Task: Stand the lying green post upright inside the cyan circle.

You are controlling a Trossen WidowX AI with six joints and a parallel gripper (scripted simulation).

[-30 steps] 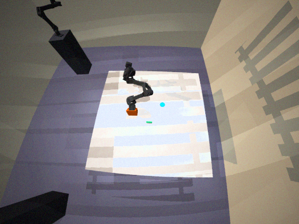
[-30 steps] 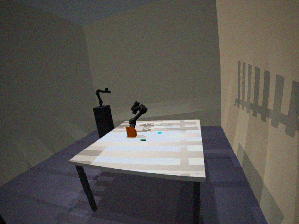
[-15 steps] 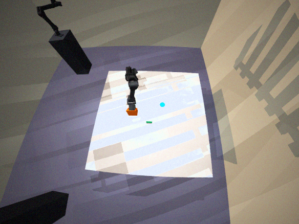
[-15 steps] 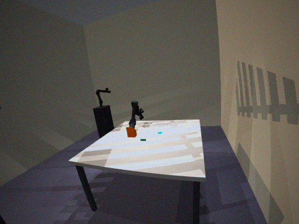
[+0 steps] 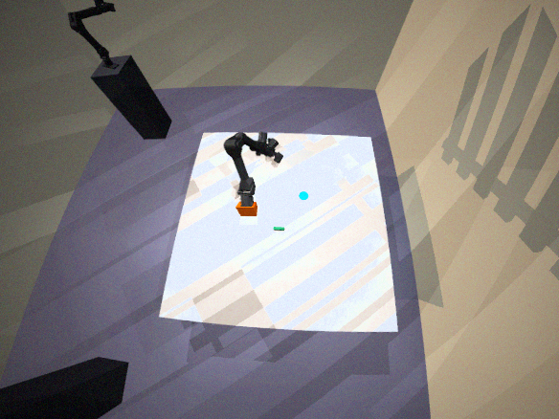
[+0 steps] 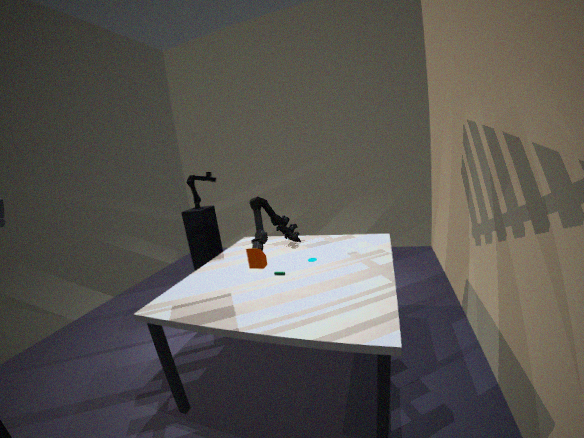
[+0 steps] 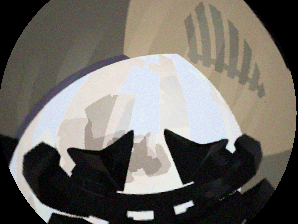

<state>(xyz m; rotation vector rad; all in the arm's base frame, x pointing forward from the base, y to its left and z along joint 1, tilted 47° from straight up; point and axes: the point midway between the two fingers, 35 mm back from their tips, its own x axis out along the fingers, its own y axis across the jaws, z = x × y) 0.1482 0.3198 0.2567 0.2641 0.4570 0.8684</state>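
My gripper tip is now 17 cm short of the cyan circle, 30 cm to the left of it and 2 cm above it. Also, from my gripper tip: small green post (2 cm ahead, 52 cm to the right, 2 cm below).
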